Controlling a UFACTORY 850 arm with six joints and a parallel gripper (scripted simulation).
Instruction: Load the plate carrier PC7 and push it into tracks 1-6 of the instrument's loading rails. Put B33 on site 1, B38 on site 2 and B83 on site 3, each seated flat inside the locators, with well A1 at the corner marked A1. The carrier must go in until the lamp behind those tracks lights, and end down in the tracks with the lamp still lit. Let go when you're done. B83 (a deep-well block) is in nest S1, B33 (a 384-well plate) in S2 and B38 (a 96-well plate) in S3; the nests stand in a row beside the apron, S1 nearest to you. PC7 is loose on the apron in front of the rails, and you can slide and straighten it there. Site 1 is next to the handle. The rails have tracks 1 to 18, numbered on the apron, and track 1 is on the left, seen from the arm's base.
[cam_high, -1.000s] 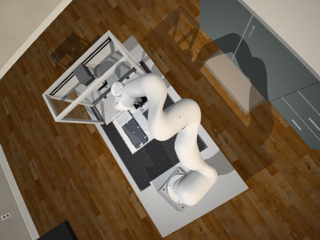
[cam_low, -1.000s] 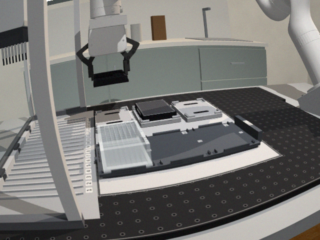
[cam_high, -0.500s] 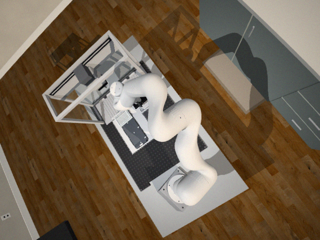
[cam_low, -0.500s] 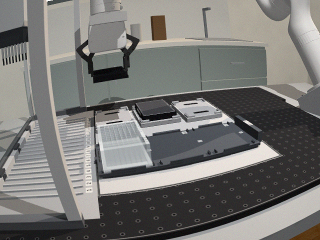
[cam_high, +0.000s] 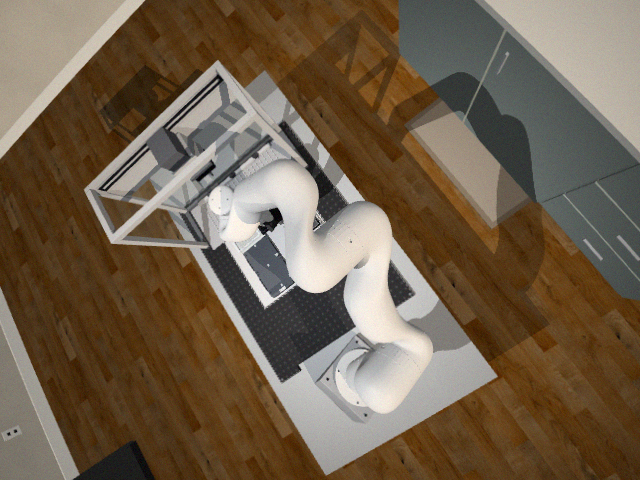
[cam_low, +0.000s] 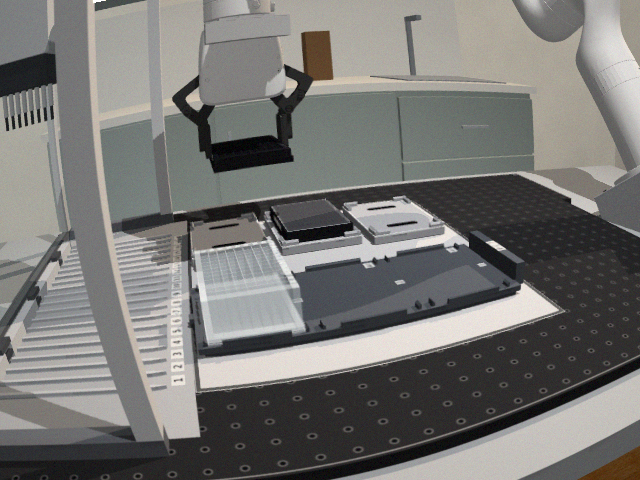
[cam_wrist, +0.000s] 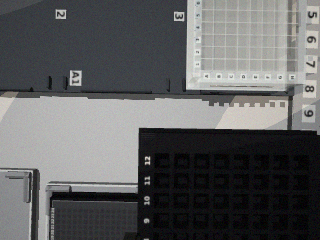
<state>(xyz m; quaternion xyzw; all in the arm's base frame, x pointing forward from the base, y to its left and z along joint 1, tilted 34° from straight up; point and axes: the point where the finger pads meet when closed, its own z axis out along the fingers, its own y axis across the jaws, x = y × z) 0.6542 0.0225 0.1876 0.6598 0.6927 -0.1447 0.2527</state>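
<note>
Now: hand 16 cm to the right of the dark plate carrier PC7, 13 cm above it and 8 cm past it. Round my hand: perforated dark deck: 14 cm below, 9 cm behind, 7 cm to the left; then black welled plate: 1 cm below; then clear deep-well block B83: 16 cm to the left, 11 cm below, 3 cm ahead.
</note>
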